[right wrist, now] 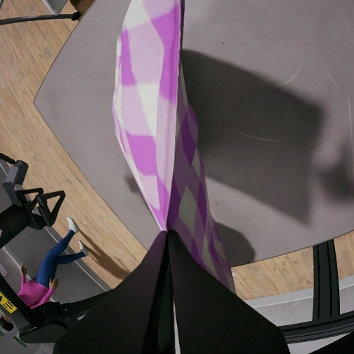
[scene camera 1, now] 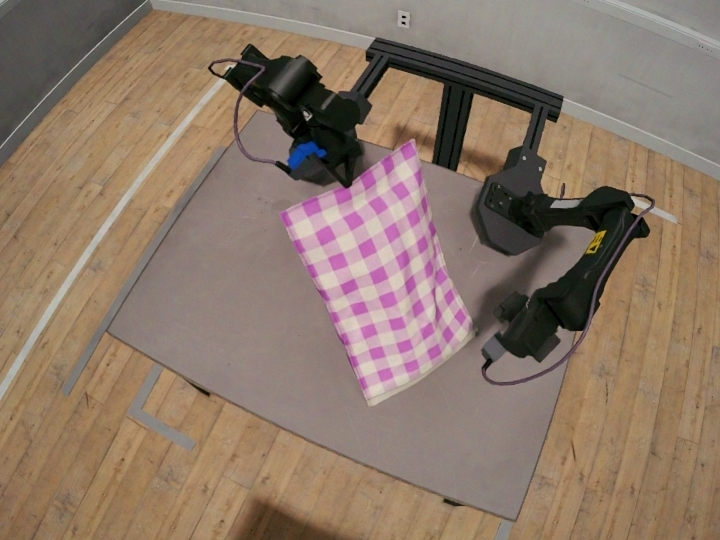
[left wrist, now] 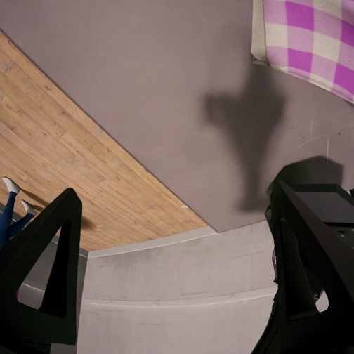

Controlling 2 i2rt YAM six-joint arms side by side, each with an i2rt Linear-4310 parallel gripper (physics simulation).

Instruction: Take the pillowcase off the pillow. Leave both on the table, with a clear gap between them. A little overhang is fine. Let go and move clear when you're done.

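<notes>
The pink-and-cream checked pillowcase slants across the middle of the table, its upper edge raised and its cream hem at the lower end. No pillow shows outside it; whether the pillow is inside is hidden. My right gripper is shut on the pillowcase's upper edge and holds it above the table. My left gripper is open and empty, to the right of the pillowcase's lower right corner and apart from it. Its fingertips are hidden in the scene view.
The grey table lies under everything, with wooden floor beyond its edges. The black frame stands behind it. The left arm's base stands at the table's upper right. A person shows beyond the table in the right wrist view.
</notes>
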